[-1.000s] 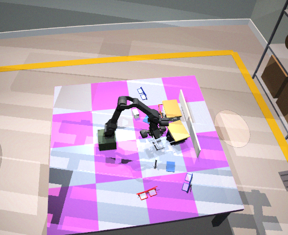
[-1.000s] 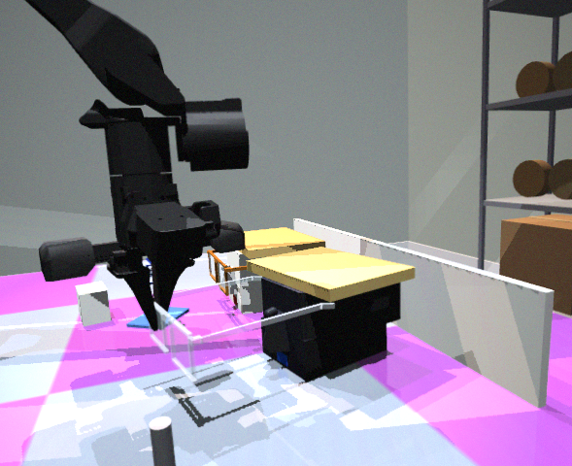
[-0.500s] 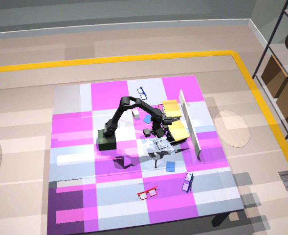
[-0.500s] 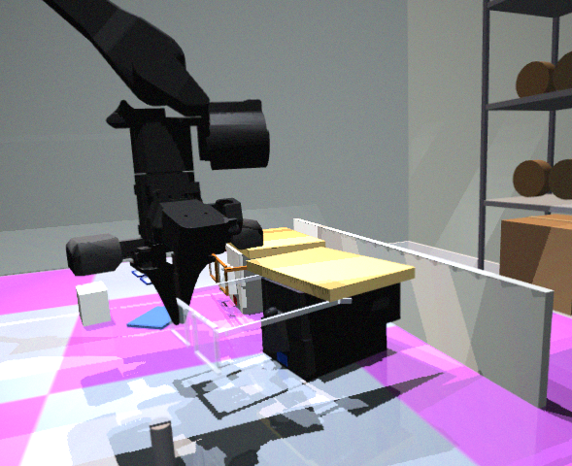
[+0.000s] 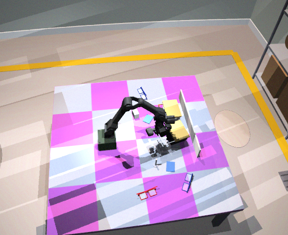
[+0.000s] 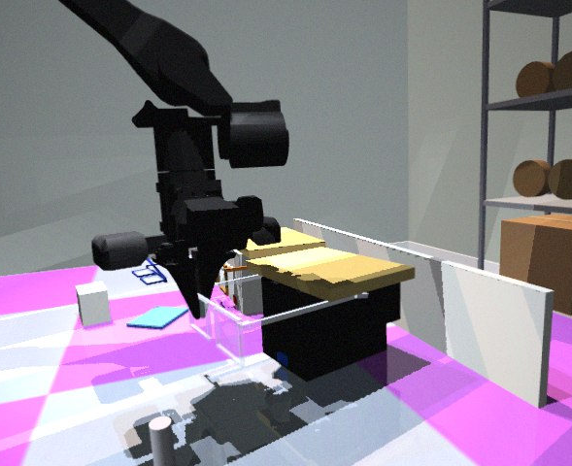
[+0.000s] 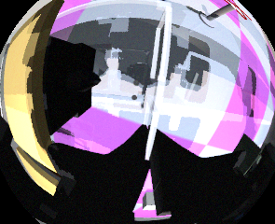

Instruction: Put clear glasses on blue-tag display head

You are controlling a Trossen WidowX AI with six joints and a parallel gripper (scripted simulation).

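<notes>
The black display head is 12 cm ahead of my gripper tip and 1 cm below it. Also, from my gripper tip: grey peg 4 cm behind, 21 cm to the right, 4 cm below; then white wall panel 26 cm ahead, 13 cm to the left, 1 cm below; then white display head 11 cm ahead, 22 cm to the left, 1 cm below.
</notes>
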